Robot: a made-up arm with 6 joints. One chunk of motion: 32 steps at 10 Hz.
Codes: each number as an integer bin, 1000 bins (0 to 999) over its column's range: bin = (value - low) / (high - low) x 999, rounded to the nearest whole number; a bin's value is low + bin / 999 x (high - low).
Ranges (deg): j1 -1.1..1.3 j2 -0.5..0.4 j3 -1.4..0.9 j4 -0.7..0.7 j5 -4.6..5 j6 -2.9..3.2
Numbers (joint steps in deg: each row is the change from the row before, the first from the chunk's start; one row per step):
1: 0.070 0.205 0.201 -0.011 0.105 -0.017
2: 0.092 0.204 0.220 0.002 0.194 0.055
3: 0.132 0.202 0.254 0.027 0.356 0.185
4: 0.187 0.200 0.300 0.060 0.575 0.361
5: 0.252 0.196 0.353 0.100 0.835 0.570
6: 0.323 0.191 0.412 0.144 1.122 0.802
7: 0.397 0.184 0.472 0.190 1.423 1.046
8: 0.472 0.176 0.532 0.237 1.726 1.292
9: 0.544 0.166 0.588 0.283 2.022 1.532
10: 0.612 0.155 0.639 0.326 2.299 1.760
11: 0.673 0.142 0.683 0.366 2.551 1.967
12: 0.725 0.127 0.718 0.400 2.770 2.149
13: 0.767 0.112 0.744 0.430 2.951 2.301
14: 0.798 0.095 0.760 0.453 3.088 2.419
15: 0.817 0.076 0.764 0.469 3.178 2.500
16: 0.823 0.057 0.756 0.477 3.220 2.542
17: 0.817 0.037 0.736 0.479 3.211 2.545
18: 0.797 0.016 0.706 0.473 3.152 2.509
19: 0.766 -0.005 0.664 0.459 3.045 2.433
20: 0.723 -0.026 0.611 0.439 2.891 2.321
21: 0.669 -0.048 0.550 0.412 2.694 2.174
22: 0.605 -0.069 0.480 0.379 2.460 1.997
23: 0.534 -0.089 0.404 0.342 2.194 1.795
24: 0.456 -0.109 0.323 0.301 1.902 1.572
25: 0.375 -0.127 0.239 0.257 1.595 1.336
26: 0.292 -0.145 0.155 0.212 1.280 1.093
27: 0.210 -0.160 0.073 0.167 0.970 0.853
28: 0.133 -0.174 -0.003 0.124 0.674 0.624
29: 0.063 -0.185 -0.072 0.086 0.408 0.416
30: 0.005 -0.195 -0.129 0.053 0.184 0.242
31: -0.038 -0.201 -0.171 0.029 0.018 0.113
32: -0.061 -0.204 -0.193 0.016 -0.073 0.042
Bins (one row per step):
1: 487 783 695 492 490 472
2: 496 781 704 501 499 484
3: 513 779 718 519 516 505
4: 536 777 738 542 539 534
5: 563 773 761 571 566 568
6: 592 767 787 602 595 606
7: 623 759 813 635 627 646
8: 654 750 839 669 658 687
9: 684 739 863 701 689 726
10: 713 727 886 732 718 763
11: 738 713 905 761 744 797
12: 760 696 920 785 767 827
13: 777 679 931 806 786 852
14: 790 660 938 823 800 871
15: 798 639 940 834 809 884
16: 800 618 936 840 814 891
17: 798 596 928 841 813 892
18: 790 573 915 837 807 886
19: 777 549 896 827 796 873
20: 759 526 873 813 780 855
21: 736 502 847 793 759 831
22: 710 478 817 770 735 802
23: 680 456 784 744 707 769
24: 648 434 748 714 677 732
25: 614 414 712 683 645 694
26: 579 394 675 651 612 654
27: 545 377 640 619 580 615
28: 513 362 607 588 549 577
29: 484 350 577 561 521 543
30: 460 339 552 537 498 515
31: 442 332 534 520 481 493
32: 432 329 524 511 471 482

